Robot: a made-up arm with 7 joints. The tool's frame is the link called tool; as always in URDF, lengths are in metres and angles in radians. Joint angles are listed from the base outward. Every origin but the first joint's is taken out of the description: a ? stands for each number. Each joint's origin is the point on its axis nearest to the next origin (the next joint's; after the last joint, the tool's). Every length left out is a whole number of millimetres.
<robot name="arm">
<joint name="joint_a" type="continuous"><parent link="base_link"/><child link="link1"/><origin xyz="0.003 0.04 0.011" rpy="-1.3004 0.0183 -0.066"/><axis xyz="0 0 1"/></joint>
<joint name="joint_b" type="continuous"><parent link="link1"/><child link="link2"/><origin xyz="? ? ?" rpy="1.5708 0 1.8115"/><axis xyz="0 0 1"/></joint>
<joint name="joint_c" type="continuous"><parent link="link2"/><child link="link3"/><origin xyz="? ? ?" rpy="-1.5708 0 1.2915"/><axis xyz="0 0 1"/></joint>
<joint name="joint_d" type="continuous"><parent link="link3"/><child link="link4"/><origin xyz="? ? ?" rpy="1.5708 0 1.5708"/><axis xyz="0 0 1"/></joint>
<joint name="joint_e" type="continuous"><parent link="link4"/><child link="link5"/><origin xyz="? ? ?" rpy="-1.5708 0 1.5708"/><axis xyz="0 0 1"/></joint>
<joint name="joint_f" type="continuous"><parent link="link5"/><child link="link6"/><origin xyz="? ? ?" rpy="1.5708 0 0"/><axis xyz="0 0 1"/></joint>
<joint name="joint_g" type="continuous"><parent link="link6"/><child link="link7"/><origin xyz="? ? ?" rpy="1.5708 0 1.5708"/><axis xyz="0 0 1"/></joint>
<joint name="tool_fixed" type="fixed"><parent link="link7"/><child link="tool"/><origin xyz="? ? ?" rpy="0 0 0"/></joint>
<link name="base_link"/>
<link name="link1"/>
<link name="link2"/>
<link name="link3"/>
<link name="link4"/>
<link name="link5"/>
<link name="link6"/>
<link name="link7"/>
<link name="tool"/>
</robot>
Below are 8 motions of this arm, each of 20 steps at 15 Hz.
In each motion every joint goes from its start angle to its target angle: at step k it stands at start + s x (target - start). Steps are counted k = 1, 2, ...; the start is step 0. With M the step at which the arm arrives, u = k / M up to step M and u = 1 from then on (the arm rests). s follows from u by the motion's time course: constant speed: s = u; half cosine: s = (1 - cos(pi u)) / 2; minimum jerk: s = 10 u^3 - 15 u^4 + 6 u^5.
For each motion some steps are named. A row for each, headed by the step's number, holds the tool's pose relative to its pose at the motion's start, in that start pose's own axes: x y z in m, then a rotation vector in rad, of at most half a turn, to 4 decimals.
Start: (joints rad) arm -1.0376 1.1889 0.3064 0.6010 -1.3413 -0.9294 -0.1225
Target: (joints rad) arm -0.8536 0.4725 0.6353 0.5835 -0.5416 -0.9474 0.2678
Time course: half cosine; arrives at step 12
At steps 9, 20:
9: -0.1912 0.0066 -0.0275 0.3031 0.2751 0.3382
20: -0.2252 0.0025 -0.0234 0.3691 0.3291 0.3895

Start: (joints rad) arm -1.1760 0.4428 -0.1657 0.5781 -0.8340 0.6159 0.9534
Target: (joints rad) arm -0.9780 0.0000 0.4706 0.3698 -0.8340 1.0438 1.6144
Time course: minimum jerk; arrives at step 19
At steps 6, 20:
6: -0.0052 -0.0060 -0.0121 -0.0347 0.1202 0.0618
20: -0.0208 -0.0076 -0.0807 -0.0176 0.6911 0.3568

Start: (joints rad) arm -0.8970 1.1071 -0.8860 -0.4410 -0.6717 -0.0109 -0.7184
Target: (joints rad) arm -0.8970 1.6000 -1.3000 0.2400 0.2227 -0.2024 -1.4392
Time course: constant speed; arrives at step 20
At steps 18, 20:
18: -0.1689 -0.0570 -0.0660 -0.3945 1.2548 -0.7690
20: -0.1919 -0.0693 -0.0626 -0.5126 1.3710 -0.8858

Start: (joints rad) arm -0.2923 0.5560 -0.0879 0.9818 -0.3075 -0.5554 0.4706
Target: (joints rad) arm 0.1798 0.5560 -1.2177 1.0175 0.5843 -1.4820 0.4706
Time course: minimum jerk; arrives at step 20
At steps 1, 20:
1: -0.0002 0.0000 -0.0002 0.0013 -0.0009 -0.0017
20: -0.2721 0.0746 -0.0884 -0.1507 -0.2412 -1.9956

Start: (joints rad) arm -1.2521 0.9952 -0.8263 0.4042 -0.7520 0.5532 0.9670
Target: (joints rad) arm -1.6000 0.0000 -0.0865 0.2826 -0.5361 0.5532 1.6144
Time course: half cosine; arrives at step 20
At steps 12, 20:
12: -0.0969 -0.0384 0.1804 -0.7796 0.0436 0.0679
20: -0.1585 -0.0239 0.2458 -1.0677 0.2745 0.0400

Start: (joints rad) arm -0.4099 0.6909 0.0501 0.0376 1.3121 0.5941 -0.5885
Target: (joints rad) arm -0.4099 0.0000 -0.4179 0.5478 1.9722 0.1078 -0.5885
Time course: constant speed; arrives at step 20
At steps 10, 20:
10: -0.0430 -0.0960 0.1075 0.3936 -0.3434 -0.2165
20: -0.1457 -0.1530 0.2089 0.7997 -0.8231 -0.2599

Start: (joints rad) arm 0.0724 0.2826 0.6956 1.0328 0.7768 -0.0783 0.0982
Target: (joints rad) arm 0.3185 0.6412 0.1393 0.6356 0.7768 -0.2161 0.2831
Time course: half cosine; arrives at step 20
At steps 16, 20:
16: -0.0098 0.0844 0.0050 0.6038 -0.4803 0.2243
20: -0.0131 0.0878 0.0057 0.6607 -0.5365 0.2191

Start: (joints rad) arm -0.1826 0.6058 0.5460 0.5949 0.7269 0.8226 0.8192
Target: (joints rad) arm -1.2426 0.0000 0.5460 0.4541 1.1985 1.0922 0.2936
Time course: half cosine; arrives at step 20
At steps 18, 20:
18: -0.1606 0.2603 0.2484 -0.7433 -0.1837 -0.6743
20: -0.1637 0.2708 0.2501 -0.7623 -0.1951 -0.6875

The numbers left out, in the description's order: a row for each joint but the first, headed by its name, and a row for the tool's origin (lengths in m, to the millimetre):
joint_b: -0.004 0.015 0
joint_c: 0.226 -0.056 0
joint_d: 0.002 -0.019 0
joint_e: -0.155 -0.011 0
joint_f: 0 0 0
joint_g: 0 0.028 0
tool: 0 0 0

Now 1 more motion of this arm.
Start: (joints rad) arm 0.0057 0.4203 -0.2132 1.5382 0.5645 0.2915 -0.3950
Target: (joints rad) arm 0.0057 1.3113 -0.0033 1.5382 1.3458 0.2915 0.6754
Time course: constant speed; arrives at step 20
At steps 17, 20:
17: -0.1410 0.1659 -0.2224 0.4186 0.6838 1.3901
20: -0.1831 0.1776 -0.2576 0.5717 0.8073 1.5750

